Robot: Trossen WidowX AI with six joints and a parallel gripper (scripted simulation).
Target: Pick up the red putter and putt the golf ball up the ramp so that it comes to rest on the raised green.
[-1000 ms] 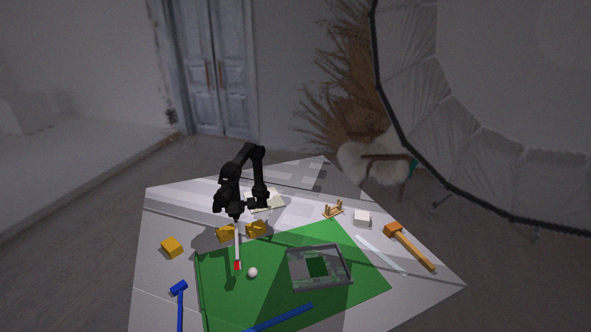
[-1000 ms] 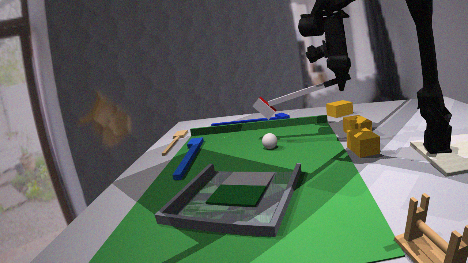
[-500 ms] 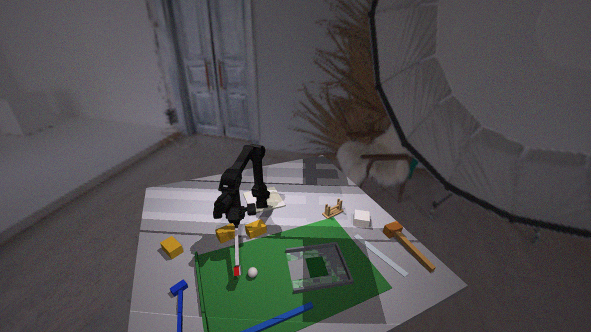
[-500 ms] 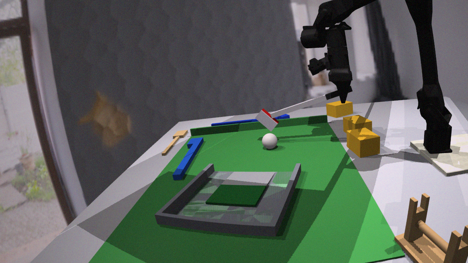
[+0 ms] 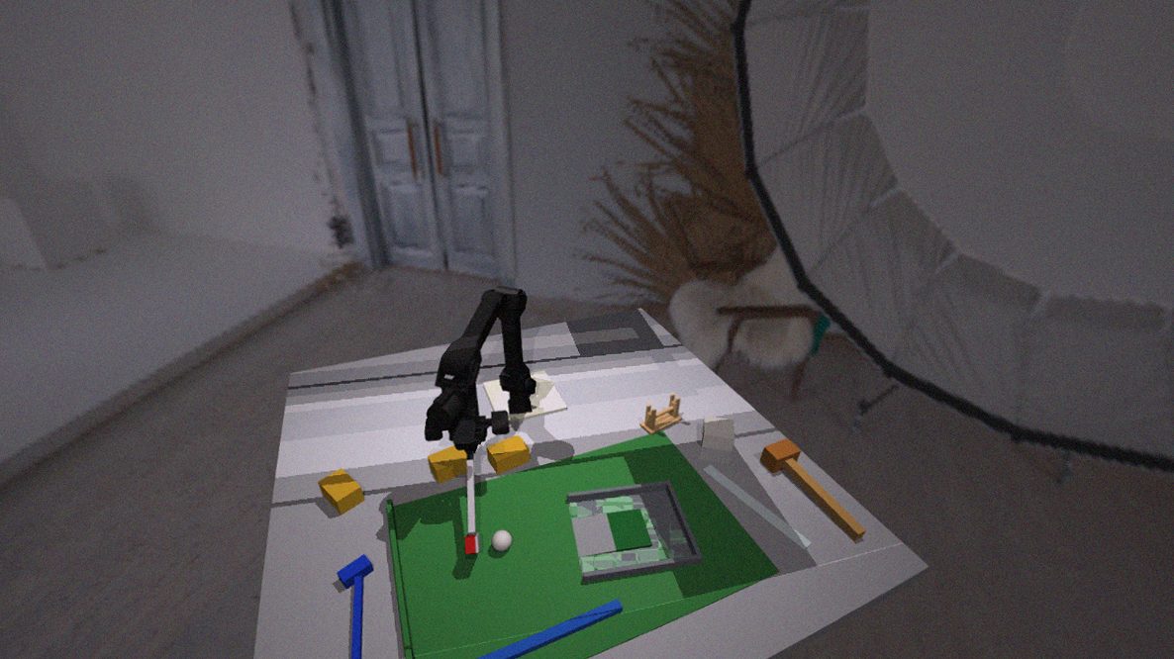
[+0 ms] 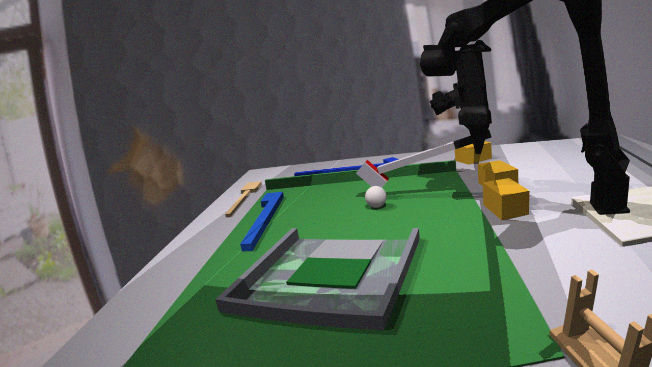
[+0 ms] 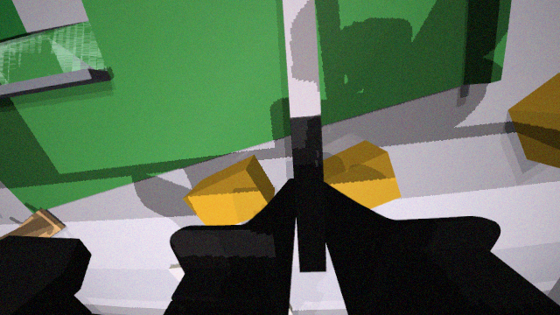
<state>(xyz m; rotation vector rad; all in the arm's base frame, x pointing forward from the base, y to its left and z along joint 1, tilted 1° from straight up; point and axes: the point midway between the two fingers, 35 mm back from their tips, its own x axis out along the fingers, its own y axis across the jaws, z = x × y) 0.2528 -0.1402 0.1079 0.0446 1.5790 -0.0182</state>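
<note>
Right now the red putter is 12 cm ahead of my gripper tip and 1 cm below it. From my gripper tip the other things lie so: blue putter 34 cm ahead, 23 cm to the right, 8 cm below; then green mat 22 cm ahead, 20 cm to the left, 9 cm below; then white golf ball 21 cm ahead, 6 cm below, 5 cm to the left.
</note>
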